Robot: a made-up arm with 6 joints. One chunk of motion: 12 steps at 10 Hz.
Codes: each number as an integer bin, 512 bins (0 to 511) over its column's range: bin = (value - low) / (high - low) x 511, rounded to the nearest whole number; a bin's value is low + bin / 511 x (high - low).
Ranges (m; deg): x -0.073..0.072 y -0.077..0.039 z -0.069..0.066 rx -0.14..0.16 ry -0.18..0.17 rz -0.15..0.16
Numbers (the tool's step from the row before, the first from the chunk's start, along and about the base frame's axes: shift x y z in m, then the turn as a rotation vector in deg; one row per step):
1: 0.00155 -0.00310 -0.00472 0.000 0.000 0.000
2: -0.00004 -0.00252 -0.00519 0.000 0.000 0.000
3: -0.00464 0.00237 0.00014 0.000 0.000 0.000
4: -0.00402 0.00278 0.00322 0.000 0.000 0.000
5: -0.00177 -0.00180 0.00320 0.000 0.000 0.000
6: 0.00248 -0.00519 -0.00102 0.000 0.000 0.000
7: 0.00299 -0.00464 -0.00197 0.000 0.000 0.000
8: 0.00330 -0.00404 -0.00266 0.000 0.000 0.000
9: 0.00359 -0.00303 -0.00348 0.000 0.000 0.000
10: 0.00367 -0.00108 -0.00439 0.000 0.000 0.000
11: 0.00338 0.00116 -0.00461 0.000 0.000 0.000
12: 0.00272 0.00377 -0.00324 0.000 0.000 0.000
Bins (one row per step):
1: 263 326 243 238 263 247
2: 257 328 242 238 263 247
3: 241 350 262 238 263 247
4: 243 351 273 238 263 247
5: 251 331 273 238 263 247
6: 266 316 257 238 263 247
7: 268 319 254 238 263 247
8: 269 321 251 238 263 247
9: 270 326 248 238 263 247
10: 270 334 245 238 263 247
11: 269 344 244 238 263 247
12: 267 356 249 238 263 247

